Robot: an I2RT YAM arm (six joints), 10 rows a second.
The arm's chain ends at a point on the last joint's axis. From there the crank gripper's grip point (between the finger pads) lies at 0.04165 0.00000 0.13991 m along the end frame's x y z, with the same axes.
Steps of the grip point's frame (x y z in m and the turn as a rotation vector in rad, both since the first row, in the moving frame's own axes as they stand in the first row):
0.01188 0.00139 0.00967 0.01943 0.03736 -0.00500
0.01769 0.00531 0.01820 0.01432 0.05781 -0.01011
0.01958 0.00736 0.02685 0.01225 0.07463 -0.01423
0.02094 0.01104 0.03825 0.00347 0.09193 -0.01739
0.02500 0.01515 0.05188 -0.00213 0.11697 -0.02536
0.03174 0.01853 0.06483 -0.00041 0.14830 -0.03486
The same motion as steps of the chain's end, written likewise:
0.00669 0.00431 0.01135 0.01943 0.03736 -0.00500
0.00969 0.00776 0.02086 0.01432 0.05781 -0.01011
0.00928 0.00972 0.03036 0.01225 0.07463 -0.01423
0.00828 0.01235 0.04267 0.00347 0.09193 -0.01739
0.00897 0.01612 0.05770 -0.00213 0.11697 -0.02536
0.01155 0.02028 0.07252 -0.00041 0.14830 -0.03486

